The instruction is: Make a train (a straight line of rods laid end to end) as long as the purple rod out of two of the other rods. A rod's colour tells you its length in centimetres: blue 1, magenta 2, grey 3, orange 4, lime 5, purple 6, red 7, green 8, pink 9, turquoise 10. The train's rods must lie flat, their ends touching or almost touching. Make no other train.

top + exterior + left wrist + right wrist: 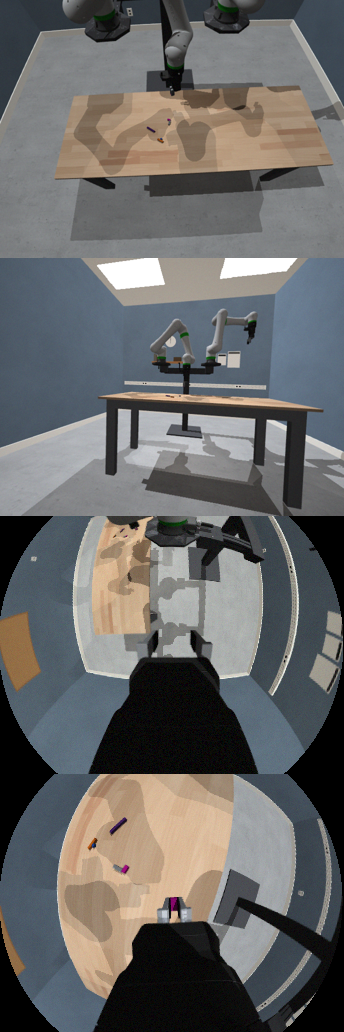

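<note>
My right gripper is now 28 cm short of the orange rod, 10 cm to the left of it and 11 cm above it. Also, from my right hand: small blue rod: 27 cm ahead, 9 cm to the right, 11 cm below; grey rod: 16 cm ahead, 3 cm to the right, 11 cm below; purple rod: 20 cm ahead, 16 cm to the right, 11 cm below.
</note>
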